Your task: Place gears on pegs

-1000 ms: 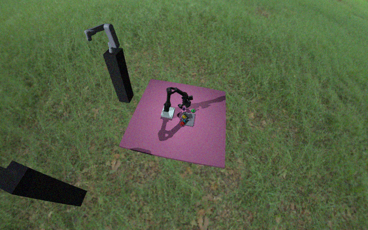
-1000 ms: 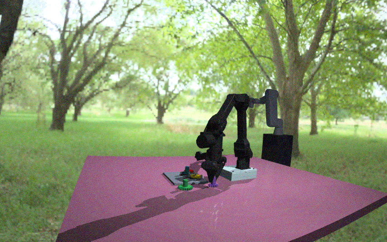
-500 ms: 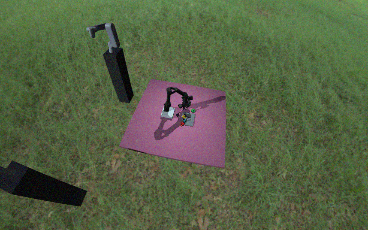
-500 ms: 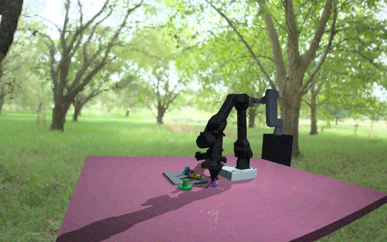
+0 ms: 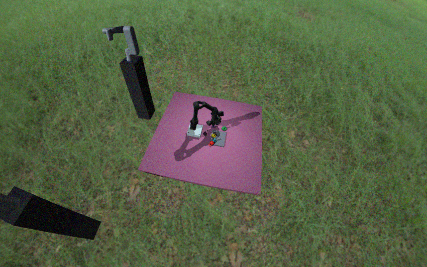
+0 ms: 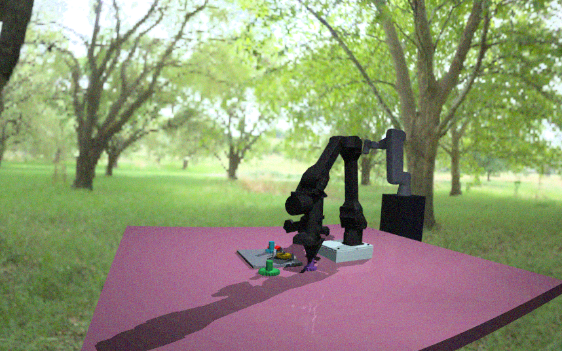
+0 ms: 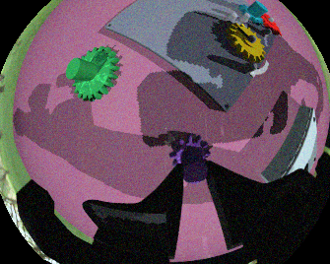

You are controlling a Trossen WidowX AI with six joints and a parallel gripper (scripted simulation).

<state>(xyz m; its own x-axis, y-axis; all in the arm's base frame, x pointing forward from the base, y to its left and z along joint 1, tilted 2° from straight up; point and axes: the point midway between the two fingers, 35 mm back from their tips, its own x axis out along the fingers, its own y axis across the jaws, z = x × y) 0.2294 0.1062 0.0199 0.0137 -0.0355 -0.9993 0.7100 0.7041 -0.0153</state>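
My gripper tip is 220 mm to the left of the teal gear, 50 mm short of it and 10 mm above it. Also, from my gripper tip: yellow gear (140 mm to the right, 30 mm ahead, 10 mm below); green gear (140 mm ahead, 10 mm below); purple gear (10 mm below).
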